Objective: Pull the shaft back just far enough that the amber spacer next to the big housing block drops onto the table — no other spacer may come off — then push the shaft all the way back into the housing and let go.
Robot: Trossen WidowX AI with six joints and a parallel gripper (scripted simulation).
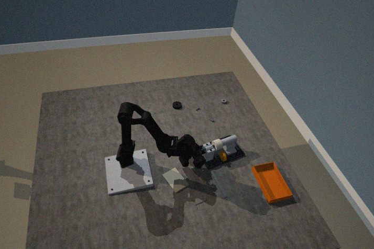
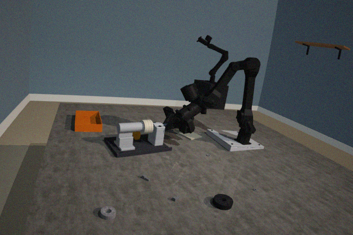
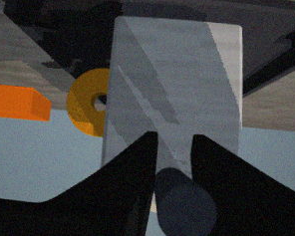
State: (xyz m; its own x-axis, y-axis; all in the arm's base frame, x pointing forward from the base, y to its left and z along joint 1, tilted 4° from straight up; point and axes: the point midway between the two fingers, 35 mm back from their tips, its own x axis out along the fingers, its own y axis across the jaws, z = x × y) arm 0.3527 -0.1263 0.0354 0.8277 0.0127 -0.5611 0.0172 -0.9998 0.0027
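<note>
Right now the dark shaft is 6 cm ahead of my gripper tip and 2 cm above it. Also, from my gripper tip: amber spacer: 9 cm ahead, 5 cm to the right, 3 cm below; then pale card: 19 cm behind, 6 cm to the right, 6 cm below; then thin bar: 17 cm to the right, 6 cm below.
</note>
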